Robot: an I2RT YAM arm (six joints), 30 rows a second.
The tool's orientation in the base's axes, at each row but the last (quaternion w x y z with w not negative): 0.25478, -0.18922, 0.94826, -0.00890; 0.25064, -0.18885, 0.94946, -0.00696; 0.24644, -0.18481, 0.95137, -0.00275; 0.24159, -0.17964, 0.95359, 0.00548
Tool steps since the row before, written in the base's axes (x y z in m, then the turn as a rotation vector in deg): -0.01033, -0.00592, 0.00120, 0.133, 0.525, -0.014; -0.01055, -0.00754, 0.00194, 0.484, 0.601, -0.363; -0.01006, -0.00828, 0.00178, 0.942, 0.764, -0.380; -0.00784, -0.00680, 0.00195, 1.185, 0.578, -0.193
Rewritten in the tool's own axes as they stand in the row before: 0.00982, -0.00197, -0.00654, -0.290, 0.442, 0.119; 0.01028, -0.00346, -0.00736, -0.434, 0.425, 0.598; 0.01024, -0.00436, -0.00700, -0.855, 0.418, 0.842; 0.00783, -0.00380, -0.00598, -1.077, 0.146, 0.770
